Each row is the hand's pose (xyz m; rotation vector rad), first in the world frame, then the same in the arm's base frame.
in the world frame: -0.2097 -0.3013 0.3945 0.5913 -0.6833 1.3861
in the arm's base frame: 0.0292 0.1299 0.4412 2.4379 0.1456 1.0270
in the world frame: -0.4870 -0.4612 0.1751 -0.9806 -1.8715 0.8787
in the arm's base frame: -0.2017 -0.1773 0.3874 0.9145 -1.1518 0.6774
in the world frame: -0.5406 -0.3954 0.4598 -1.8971 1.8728 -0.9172
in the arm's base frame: 0.0761 -0.2142 0.4859 -2.2878 1.0569 1.4508
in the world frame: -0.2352 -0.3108 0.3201 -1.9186 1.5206 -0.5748
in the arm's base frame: -0.0463 0.1062 0.4377 -1.8415 0.9041 1.6996
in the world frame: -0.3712 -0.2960 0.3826 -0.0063 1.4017 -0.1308
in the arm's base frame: 0.0065 -0.0162 0.5075 0.0374 2.4587 1.4941
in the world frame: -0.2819 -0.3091 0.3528 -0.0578 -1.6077 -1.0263
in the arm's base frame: -0.0169 0.0623 0.4593 0.4792 0.1326 -0.6176
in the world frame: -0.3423 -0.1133 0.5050 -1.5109 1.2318 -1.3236
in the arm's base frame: 0.1234 0.0757 0.6721 -1.7558 1.2278 0.8912
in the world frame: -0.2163 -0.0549 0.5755 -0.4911 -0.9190 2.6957
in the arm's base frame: 0.1998 0.2111 0.6816 -1.8020 1.6940 -1.8047
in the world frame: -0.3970 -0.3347 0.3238 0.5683 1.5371 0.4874
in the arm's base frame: -0.0524 -0.0522 0.4782 -0.7678 -2.2839 -1.4680
